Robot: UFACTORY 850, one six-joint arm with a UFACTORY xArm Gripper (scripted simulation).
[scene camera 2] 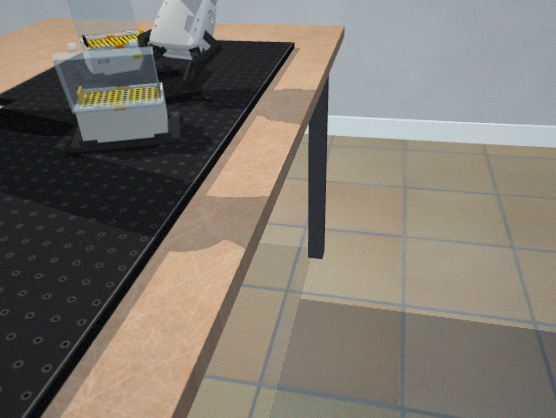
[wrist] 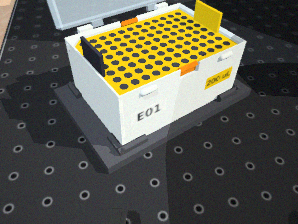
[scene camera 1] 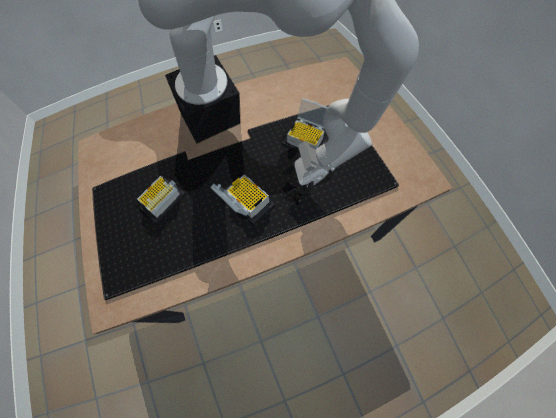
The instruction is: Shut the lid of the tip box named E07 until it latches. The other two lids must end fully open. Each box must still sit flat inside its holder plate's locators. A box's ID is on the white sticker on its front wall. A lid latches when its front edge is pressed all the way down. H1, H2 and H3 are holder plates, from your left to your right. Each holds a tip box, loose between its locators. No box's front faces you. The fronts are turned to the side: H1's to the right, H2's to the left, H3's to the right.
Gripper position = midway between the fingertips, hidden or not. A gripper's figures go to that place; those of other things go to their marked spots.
Scene:
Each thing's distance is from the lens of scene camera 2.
my gripper (scene camera 2: 165,83): 0.94 m
tip box (scene camera 2: 117,125): 0.78 m

